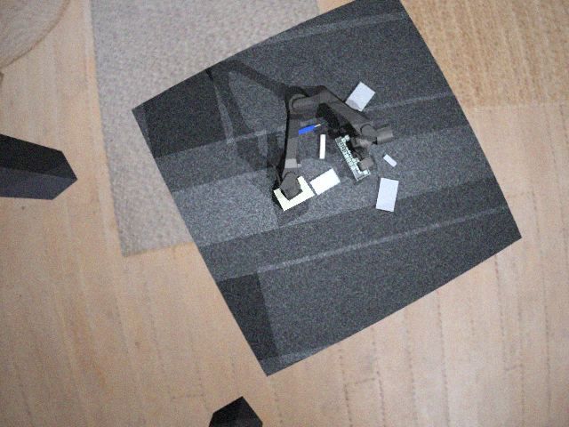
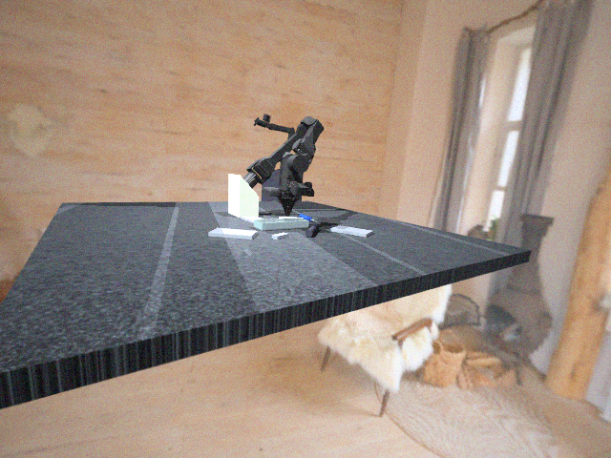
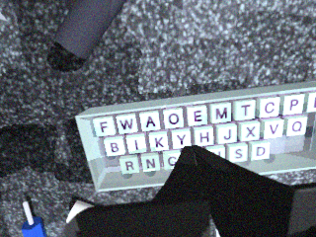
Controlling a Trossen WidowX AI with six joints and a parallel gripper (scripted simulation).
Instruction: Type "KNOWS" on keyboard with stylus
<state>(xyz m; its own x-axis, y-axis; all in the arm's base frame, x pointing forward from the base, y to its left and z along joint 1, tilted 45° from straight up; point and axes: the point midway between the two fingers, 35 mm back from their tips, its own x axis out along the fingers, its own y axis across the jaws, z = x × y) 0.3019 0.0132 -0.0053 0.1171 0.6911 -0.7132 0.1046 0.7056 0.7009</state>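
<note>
The blue stylus is 18 cm to the left of my gripper tip, 8 cm behind it and 3 cm below it. Round my gripper tip: dark cylinder (12 cm ahead, 3 cm below, 2 cm to the left); then grey block (12 cm to the right, 12 cm ahead, 4 cm below); then white stick (8 cm to the left, 8 cm behind, 3 cm below).
</note>
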